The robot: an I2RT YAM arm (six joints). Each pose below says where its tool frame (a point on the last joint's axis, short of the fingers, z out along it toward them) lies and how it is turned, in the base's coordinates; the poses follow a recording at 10 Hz.
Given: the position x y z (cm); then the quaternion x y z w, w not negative.
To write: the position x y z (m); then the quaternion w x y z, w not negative. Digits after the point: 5 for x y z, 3 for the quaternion.
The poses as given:
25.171 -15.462 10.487 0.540 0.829 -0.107 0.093
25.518 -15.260 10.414 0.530 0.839 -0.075 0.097
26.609 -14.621 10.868 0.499 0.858 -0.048 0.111
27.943 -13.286 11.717 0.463 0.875 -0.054 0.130
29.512 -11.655 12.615 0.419 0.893 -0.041 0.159
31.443 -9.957 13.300 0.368 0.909 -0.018 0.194
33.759 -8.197 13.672 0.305 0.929 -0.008 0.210
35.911 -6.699 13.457 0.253 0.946 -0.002 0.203
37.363 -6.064 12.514 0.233 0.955 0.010 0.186
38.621 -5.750 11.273 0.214 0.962 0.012 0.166
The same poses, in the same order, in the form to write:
0.25171 -0.15462 0.10487 0.093 0.540 0.829 -0.107
0.25518 -0.15260 0.10414 0.097 0.530 0.839 -0.075
0.26609 -0.14621 0.10868 0.111 0.499 0.858 -0.048
0.27943 -0.13286 0.11717 0.130 0.463 0.875 -0.054
0.29512 -0.11655 0.12615 0.159 0.419 0.893 -0.041
0.31443 -0.09957 0.13300 0.194 0.368 0.909 -0.018
0.33759 -0.08197 0.13672 0.210 0.305 0.929 -0.008
0.35911 -0.06699 0.13457 0.203 0.253 0.946 -0.002
0.37363 -0.06064 0.12514 0.186 0.233 0.955 0.010
0.38621 -0.05750 0.11273 0.166 0.214 0.962 0.012

